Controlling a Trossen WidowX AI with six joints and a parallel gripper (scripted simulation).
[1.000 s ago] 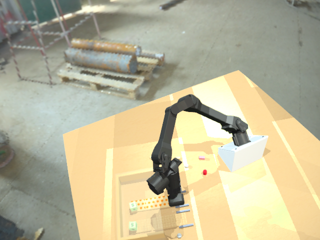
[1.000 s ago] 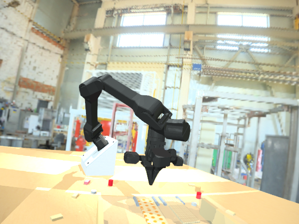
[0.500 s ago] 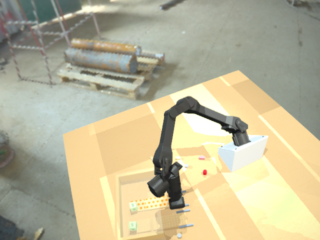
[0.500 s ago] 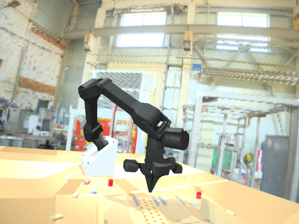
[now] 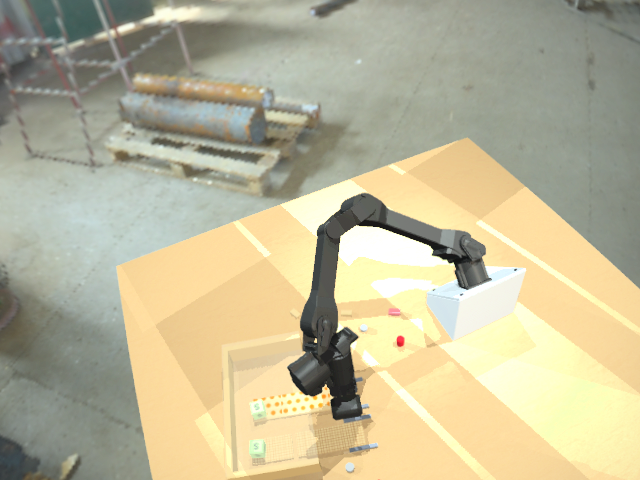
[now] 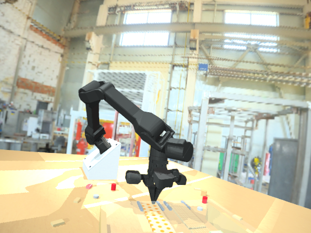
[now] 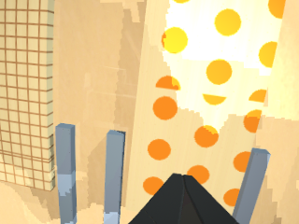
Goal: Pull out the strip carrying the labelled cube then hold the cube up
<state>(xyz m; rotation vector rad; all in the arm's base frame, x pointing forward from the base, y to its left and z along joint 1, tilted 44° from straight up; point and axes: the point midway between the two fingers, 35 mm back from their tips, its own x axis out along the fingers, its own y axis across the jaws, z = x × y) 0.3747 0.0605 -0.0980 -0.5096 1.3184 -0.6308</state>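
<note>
The orange-dotted strip lies 90 mm ahead of my gripper tip, 20 mm to the right of it and 20 mm below it. From my gripper tip the other things lie so: pink block 190 mm behind, 180 mm to the right, 10 mm below.
</note>
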